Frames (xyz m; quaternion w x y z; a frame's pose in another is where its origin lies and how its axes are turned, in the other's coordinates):
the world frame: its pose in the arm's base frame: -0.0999 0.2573 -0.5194 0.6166 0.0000 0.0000 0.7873
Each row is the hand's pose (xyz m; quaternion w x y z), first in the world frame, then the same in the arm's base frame.
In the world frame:
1: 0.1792 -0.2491 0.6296 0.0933 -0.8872 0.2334 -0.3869
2: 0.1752 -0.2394 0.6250 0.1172 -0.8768 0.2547 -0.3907
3: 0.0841 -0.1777 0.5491 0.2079 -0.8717 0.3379 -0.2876
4: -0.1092 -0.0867 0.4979 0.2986 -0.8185 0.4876 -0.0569
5: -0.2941 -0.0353 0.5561 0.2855 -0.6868 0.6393 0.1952
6: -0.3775 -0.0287 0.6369 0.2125 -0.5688 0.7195 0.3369
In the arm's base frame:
1: 0.0990 0.4910 0.1102 0.3621 -0.7308 -0.5546 -0.1651
2: 0.0905 0.4848 0.1056 0.3799 -0.7411 -0.5332 -0.1486
3: 0.0525 0.3815 0.0297 0.3546 -0.8035 -0.4779 -0.0137
4: 0.0104 0.1721 -0.0215 0.2289 -0.8885 -0.3437 0.2000
5: 0.0048 -0.0198 0.0367 0.0224 -0.9268 -0.1465 0.3451
6: 0.0184 -0.1023 0.1175 0.1342 0.9172 0.0042 -0.3751

